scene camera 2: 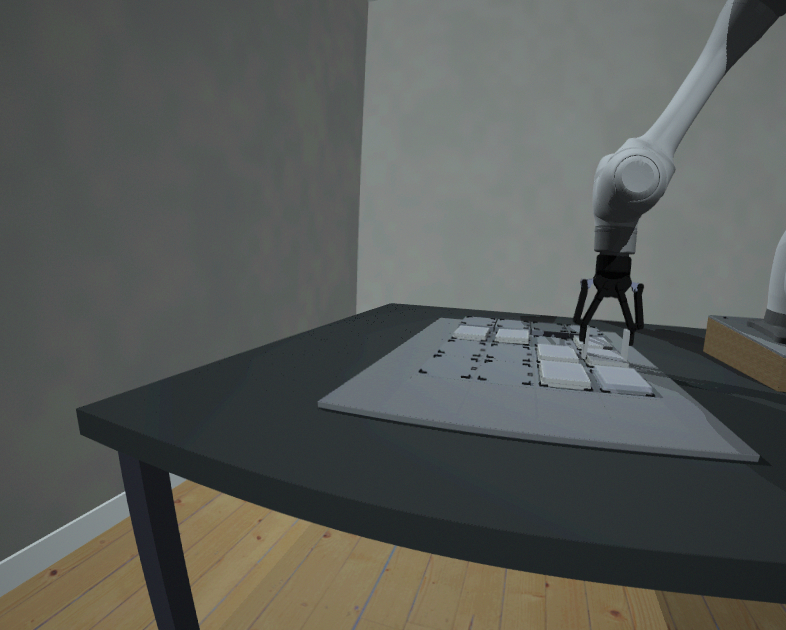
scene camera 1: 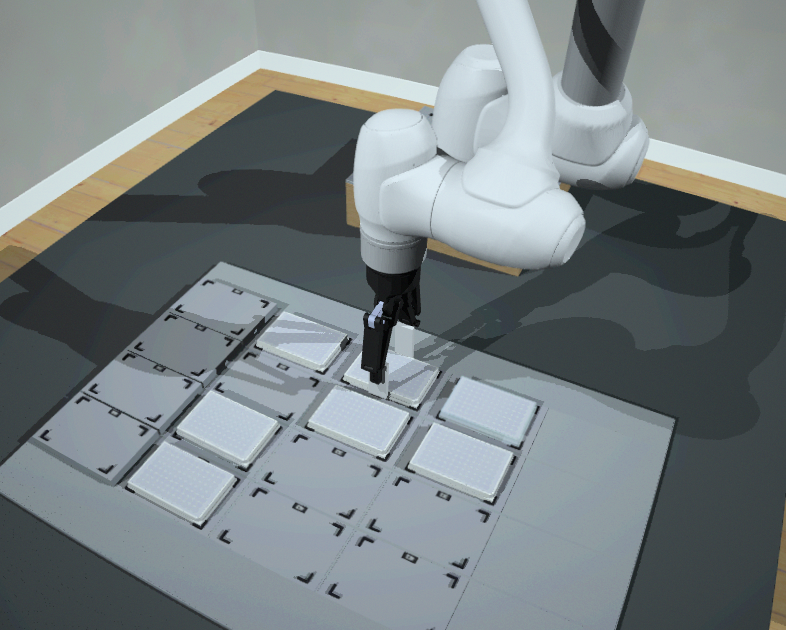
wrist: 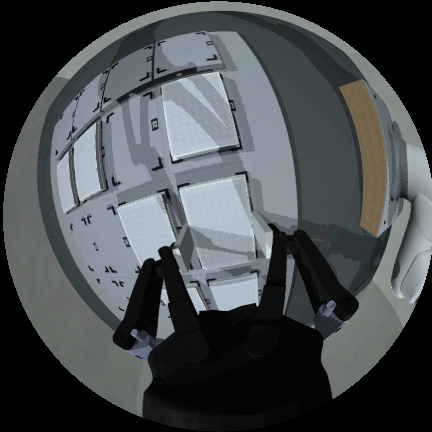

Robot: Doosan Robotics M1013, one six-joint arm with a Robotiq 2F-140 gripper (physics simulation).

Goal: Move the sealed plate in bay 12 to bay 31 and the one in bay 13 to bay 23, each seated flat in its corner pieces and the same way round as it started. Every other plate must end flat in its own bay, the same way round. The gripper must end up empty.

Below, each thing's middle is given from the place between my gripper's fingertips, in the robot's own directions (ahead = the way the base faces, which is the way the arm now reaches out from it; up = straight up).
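The bay 12 (scene camera 1: 439,382) is 1 cm below my hand, and going by their middles it's the nearest to my hand of the things named here. Bay 31 (scene camera 1: 410,515) is 18 cm to the left of my hand, 20 cm ahead of it and 1 cm below it. Going by their middles, that makes bay 31 the farthest from my hand of the things named here. Then there's bay 23 (scene camera 1: 255,382), 15 cm to the right of my hand, 12 cm ahead of it and 1 cm below it, while bay 13 (wrist: 226,154) is 16 cm to the right of my hand, 1 cm ahead of it and 1 cm below it.
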